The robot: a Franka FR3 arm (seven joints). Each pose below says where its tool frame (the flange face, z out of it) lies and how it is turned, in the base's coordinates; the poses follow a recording.
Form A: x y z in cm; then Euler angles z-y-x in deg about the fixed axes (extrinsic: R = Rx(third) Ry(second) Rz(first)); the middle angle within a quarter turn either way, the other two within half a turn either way.
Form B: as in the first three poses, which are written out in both.
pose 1, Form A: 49.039, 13.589, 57.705, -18.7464, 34.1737, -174.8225
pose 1, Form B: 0.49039, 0.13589, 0.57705, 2.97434, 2.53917, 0.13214
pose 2, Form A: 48.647, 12.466, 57.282, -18.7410, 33.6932, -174.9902
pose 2, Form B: 0.48647, 0.12466, 0.57282, 2.97122, 2.54783, 0.13023
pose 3, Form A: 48.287, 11.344, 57.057, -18.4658, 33.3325, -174.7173
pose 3, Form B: 0.48287, 0.11344, 0.57057, 2.98601, 2.55340, 0.13909
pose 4, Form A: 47.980, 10.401, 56.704, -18.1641, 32.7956, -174.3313
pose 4, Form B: 0.47980, 0.10401, 0.56704, 3.00582, 2.56166, 0.15211
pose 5, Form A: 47.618, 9.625, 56.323, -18.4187, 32.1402, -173.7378
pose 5, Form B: 0.47618, 0.09625, 0.56323, 3.02354, 2.57121, 0.17190
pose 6, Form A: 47.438, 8.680, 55.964, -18.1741, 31.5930, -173.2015
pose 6, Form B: 0.47438, 0.08680, 0.55964, 3.04815, 2.57886, 0.19015
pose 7, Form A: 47.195, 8.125, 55.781, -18.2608, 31.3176, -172.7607
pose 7, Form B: 0.47195, 0.08125, 0.55781, 3.06257, 2.58203, 0.20423
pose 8, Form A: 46.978, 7.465, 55.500, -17.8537, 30.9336, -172.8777
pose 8, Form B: 0.46978, 0.07465, 0.55500, 3.06844, 2.58896, 0.20401
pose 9, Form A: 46.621, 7.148, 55.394, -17.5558, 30.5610, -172.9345
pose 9, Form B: 0.46621, 0.07148, 0.55394, 3.07429, 2.59548, 0.20537
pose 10, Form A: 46.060, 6.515, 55.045, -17.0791, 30.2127, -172.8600
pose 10, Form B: 0.46060, 0.06515, 0.55045, 3.08748, 2.60111, 0.21029
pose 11, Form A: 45.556, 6.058, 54.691, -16.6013, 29.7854, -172.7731
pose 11, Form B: 0.45556, 0.06058, 0.54691, 3.10178, 2.60802, 0.21635
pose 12, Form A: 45.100, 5.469, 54.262, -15.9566, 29.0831, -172.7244
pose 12, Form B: 0.45100, 0.05469, 0.54262, 3.11995, 2.61970, 0.22387
